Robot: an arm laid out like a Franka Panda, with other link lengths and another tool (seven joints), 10 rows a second.
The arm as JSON. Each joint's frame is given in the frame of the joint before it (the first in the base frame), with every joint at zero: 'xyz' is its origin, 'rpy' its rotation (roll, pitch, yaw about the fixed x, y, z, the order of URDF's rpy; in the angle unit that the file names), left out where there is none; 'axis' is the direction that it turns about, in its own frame. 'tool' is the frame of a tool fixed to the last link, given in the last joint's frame.
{
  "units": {
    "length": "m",
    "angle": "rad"
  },
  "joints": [
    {
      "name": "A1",
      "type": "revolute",
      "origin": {
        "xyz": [
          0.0,
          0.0,
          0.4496
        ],
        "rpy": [
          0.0,
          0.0,
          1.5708
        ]
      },
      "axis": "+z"
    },
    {
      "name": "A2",
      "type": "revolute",
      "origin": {
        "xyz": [
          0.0,
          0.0,
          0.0
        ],
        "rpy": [
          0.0,
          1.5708,
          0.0
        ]
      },
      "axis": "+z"
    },
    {
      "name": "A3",
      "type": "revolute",
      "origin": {
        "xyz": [
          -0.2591,
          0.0,
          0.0
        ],
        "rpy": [
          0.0,
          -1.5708,
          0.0
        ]
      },
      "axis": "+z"
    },
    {
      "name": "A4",
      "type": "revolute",
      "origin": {
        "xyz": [
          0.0,
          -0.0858,
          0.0
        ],
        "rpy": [
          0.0,
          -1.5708,
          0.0
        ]
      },
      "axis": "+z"
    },
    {
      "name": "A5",
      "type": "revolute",
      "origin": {
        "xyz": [
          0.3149,
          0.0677,
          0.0
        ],
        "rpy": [
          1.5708,
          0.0,
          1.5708
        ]
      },
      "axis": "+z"
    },
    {
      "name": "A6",
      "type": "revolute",
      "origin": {
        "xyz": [
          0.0,
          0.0,
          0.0
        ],
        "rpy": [
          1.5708,
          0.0,
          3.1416
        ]
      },
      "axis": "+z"
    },
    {
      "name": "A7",
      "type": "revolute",
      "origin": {
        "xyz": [
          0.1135,
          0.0,
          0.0
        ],
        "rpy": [
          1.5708,
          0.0,
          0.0
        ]
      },
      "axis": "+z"
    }
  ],
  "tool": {
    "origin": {
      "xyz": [
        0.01,
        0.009,
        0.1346
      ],
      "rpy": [
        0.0,
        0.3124,
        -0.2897
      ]
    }
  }
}
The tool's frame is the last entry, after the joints.
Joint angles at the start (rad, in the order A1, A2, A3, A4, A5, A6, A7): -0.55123 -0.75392 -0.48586 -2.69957 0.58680 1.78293 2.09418
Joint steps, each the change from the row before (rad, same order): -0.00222 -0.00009 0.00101 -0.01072 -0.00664 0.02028 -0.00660; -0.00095 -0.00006 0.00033 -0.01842 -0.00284 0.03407 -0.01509; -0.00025 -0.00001 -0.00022 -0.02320 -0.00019 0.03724 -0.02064; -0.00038 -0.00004 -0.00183 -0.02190 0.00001 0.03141 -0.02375; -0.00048 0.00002 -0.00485 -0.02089 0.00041 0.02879 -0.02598; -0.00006 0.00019 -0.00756 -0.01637 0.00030 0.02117 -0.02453; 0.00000 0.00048 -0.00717 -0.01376 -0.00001 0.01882 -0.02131; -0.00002 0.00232 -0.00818 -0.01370 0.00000 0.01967 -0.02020; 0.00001 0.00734 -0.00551 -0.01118 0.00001 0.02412 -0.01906; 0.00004 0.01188 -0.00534 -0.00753 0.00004 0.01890 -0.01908; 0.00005 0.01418 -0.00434 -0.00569 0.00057 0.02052 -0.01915; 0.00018 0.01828 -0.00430 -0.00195 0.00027 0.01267 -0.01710
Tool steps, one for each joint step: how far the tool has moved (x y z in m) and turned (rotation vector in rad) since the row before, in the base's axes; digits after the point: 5 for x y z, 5 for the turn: -0.00069 -0.00120 -0.00397 -0.01347 0.00282 -0.00629; -0.00037 -0.00135 -0.00625 -0.01842 -0.00284 -0.00919; -0.00045 -0.00050 -0.00779 -0.01819 -0.00517 -0.00694; -0.00097 -0.00006 -0.00752 -0.01633 -0.00671 -0.00222; -0.00161 -0.00029 -0.00735 -0.01484 -0.00878 -0.00145; -0.00192 -0.00046 -0.00605 -0.01096 -0.00968 0.00029; -0.00178 -0.00059 -0.00519 -0.01000 -0.00823 -0.00036; -0.00196 -0.00081 -0.00568 -0.00861 -0.00633 -0.00237; -0.00145 -0.00177 -0.00588 -0.01207 -0.00211 -0.00498; -0.00135 -0.00185 -0.00596 -0.00912 0.00078 -0.00219; -0.00121 -0.00242 -0.00581 -0.01095 0.00197 -0.00323; -0.00110 -0.00211 -0.00584 -0.00525 0.00566 0.00010
